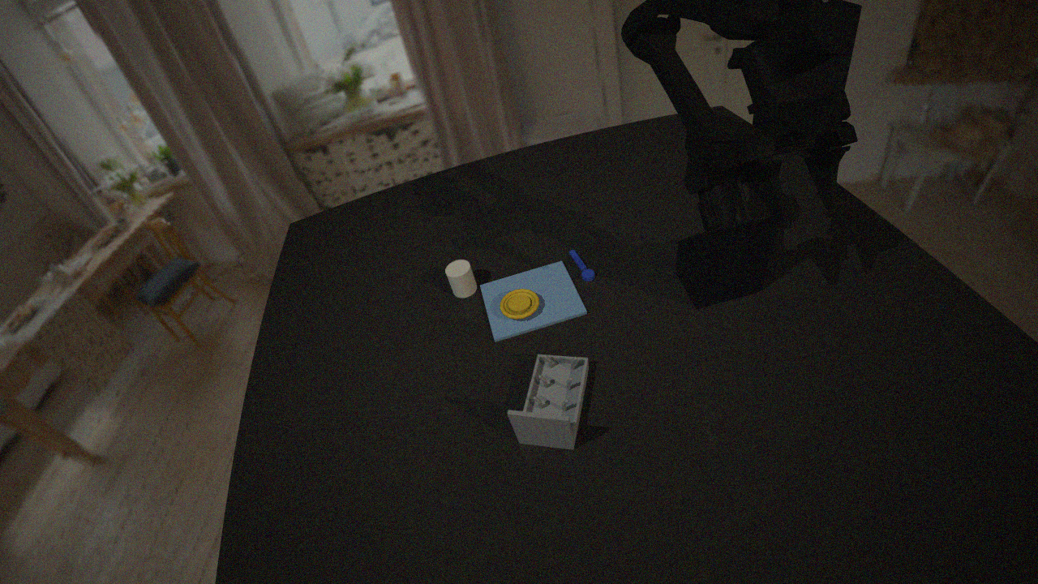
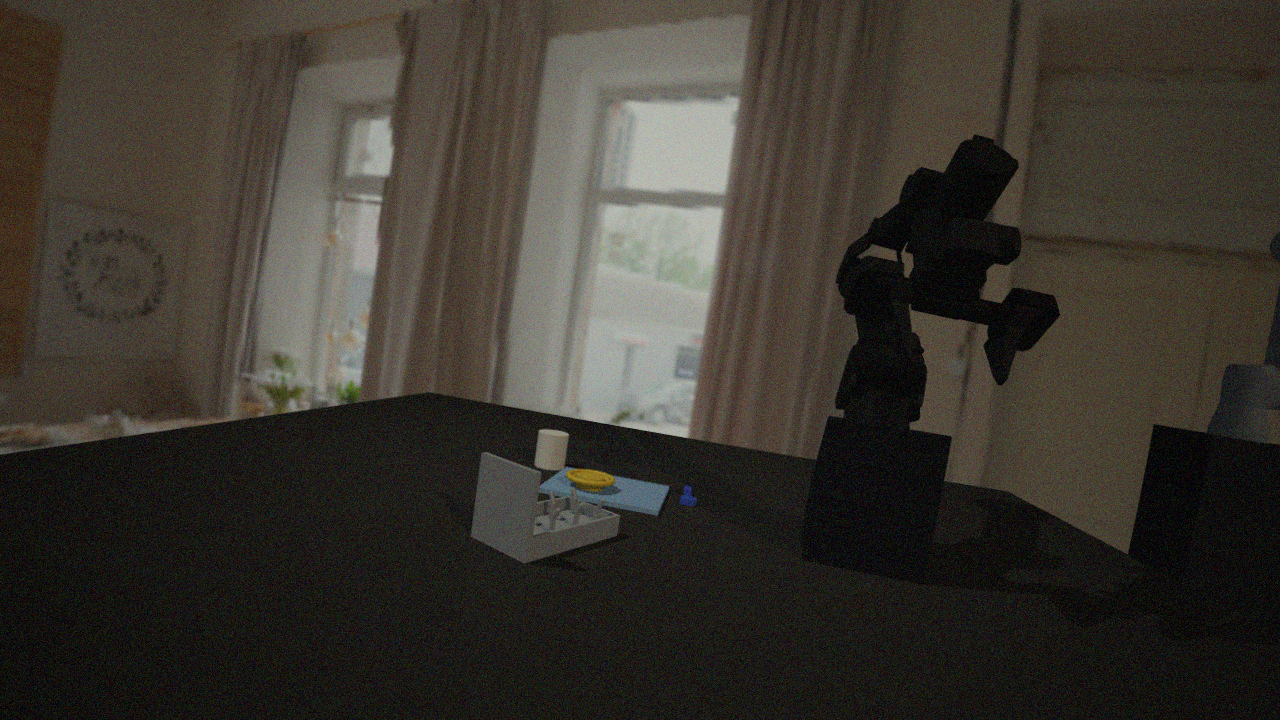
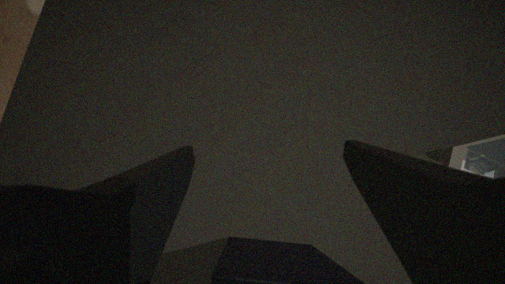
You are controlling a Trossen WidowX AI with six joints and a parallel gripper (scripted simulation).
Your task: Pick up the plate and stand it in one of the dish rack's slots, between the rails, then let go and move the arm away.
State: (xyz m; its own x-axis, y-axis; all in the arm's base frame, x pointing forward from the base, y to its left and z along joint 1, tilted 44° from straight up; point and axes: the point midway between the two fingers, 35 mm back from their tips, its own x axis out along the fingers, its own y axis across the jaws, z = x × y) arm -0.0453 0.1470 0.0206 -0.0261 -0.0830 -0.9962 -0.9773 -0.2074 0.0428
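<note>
Right now the yellow plate is 370 mm ahead of my gripper tip, 150 mm to the right of it and 200 mm below it. From my gripper tip the other things lie so: light blue mat (350 mm ahead, 170 mm to the right, 210 mm below); then dish rack (340 mm ahead, 30 mm to the left, 190 mm below); then blue spoon (260 mm ahead, 220 mm to the right, 210 mm below).
</note>
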